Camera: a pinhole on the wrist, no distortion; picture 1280 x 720 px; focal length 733.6 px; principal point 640.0 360.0 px. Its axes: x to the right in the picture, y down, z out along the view. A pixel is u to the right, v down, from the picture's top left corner.
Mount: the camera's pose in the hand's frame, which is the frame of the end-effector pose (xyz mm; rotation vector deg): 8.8 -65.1 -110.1 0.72 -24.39 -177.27
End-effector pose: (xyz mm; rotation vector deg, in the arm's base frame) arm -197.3 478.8 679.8 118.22 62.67 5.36
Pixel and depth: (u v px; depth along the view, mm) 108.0 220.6 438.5
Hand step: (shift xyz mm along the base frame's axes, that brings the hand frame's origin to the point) 410.2 12.5 -196.9
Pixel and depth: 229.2 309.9 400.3
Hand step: 299.2 -20.1 -200.1
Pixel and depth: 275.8 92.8 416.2
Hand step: 362.4 -63.3 -99.4
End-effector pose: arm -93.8 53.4 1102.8 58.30 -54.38 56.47
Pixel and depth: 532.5 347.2 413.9
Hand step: -80.5 -249.6 143.9
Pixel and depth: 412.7 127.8 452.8
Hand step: -195.8 -204.5 249.0
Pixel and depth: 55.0 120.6 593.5
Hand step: -214.6 -237.7 612.0
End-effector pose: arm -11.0 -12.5 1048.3 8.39 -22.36 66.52
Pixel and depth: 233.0 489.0 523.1
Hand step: 12.6 121.2 498.6
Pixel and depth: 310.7 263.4 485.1
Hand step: -121.5 136.4 385.6
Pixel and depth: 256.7 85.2 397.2
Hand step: -153.9 183.6 277.2
